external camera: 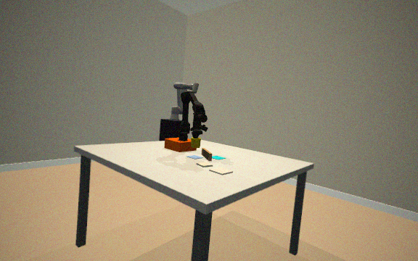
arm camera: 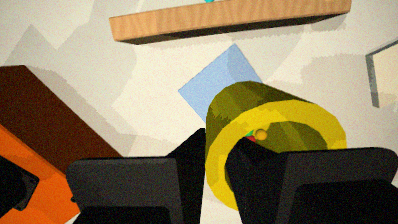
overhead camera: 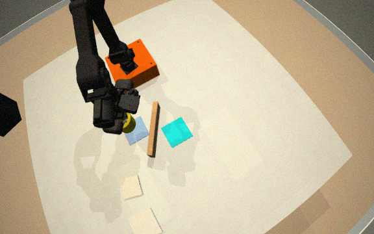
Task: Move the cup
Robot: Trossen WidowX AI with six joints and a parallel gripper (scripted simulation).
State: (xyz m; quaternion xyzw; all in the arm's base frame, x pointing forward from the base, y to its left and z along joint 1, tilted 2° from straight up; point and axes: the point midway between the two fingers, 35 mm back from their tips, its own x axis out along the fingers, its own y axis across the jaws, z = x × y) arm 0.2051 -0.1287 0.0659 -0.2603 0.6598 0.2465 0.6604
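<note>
The wooden bar lies 90 mm below my gripper tip, 80 mm ahead of it and 40 mm to the left of it. The rest, counted from my gripper tip: pale blue pad (120 mm below, 20 mm to the right, 20 mm ahead); red marble (40 mm to the right, 20 mm below, 10 mm ahead); yellow cup (20 mm to the right, 10 mm ahead).
</note>
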